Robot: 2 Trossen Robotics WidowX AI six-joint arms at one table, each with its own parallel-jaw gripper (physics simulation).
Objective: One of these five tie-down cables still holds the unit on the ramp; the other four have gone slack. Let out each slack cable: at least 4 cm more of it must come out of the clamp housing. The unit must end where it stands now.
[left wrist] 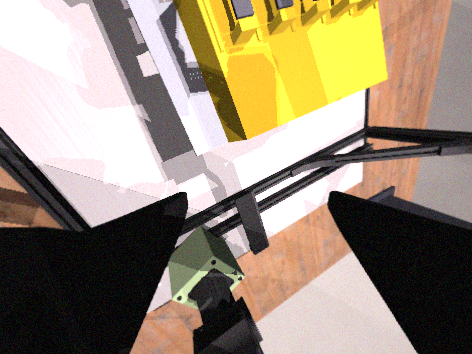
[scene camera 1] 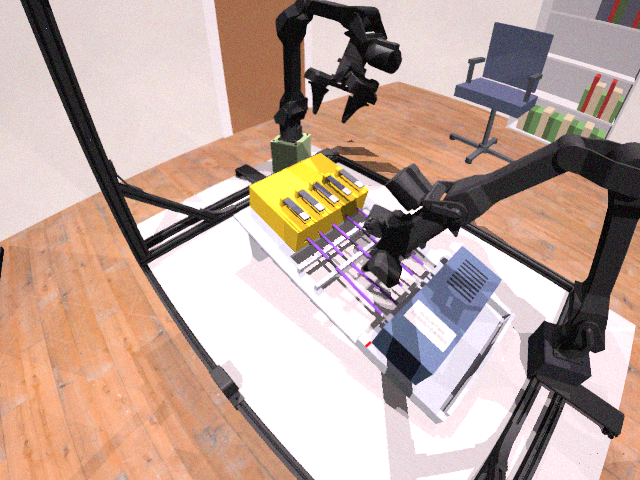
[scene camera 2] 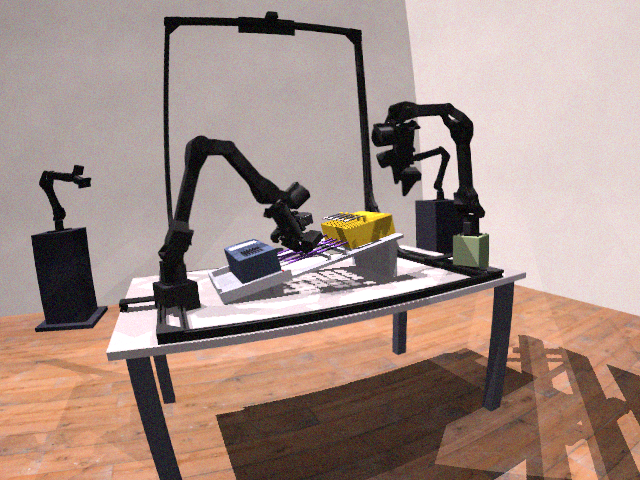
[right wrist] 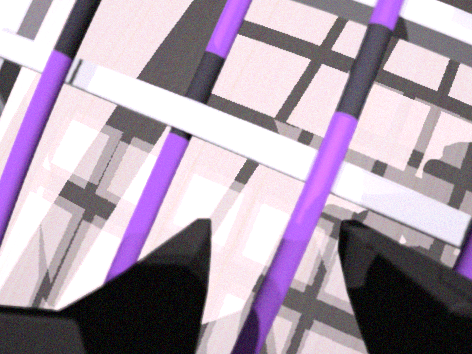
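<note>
The yellow clamp housing (scene camera 1: 279,193) (scene camera 2: 369,232) (left wrist: 300,65) stands at the ramp's upper end, with several grey levers on top. Purple cables with black bands run from it down to the blue unit (scene camera 1: 448,305) (scene camera 2: 261,269), which sits low on the grey ramp (scene camera 1: 430,400) (scene camera 2: 248,292). My right gripper (right wrist: 275,233) is partly open over the cables. In the right wrist view a purple cable (right wrist: 296,229) passes between its fingers, not gripped. Another cable (right wrist: 150,215) runs to its left, passing under the white crossbar (right wrist: 250,142). My left gripper (scene camera 1: 329,116) (left wrist: 257,198) is wide open and empty, high beyond the housing.
A black frame rail (scene camera 1: 178,320) (scene camera 2: 310,313) borders the white table. A green block (scene camera 1: 291,150) (scene camera 2: 470,250) (left wrist: 200,262) carries the left arm's base. A black upright (scene camera 1: 87,129) rises at the left of scene camera 1. A blue chair (scene camera 1: 516,64) and a bookshelf stand behind.
</note>
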